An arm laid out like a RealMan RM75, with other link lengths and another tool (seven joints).
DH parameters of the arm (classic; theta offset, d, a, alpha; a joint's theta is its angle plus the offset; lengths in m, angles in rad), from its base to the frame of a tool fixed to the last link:
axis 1: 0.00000 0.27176 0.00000 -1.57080
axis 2: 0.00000 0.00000 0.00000 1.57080
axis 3: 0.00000 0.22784 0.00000 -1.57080
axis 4: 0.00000 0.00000 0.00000 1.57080
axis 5: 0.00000 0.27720 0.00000 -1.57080
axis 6: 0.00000 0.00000 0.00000 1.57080
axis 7: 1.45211 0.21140 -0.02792 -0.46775
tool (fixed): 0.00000 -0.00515 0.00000 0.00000
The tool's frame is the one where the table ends.
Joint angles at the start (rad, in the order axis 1, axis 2, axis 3, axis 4, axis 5, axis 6, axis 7):
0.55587, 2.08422, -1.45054, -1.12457, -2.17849, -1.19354, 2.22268
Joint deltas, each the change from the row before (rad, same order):
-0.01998, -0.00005, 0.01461, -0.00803, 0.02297, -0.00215, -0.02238
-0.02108, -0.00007, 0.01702, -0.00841, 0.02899, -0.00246, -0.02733
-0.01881, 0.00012, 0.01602, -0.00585, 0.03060, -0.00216, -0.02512
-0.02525, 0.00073, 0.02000, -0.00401, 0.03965, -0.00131, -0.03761
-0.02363, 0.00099, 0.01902, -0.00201, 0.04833, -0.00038, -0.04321
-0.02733, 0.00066, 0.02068, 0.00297, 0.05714, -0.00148, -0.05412
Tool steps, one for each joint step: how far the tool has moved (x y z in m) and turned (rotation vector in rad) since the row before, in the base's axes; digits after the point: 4 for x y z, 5 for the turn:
0.0028, -0.0006, 0.0045, 0.00933, 0.02418, -0.00138
0.0023, -0.0004, 0.0053, 0.01169, 0.02932, 0.00123
0.0018, -0.0004, 0.0048, 0.01136, 0.03046, 0.00001
0.0036, -0.0008, 0.0059, 0.01608, 0.03713, 0.00181
0.0018, -0.0006, 0.0059, 0.01848, 0.04278, 0.00743
0.0036, -0.0013, 0.0064, 0.02174, 0.04702, 0.00901

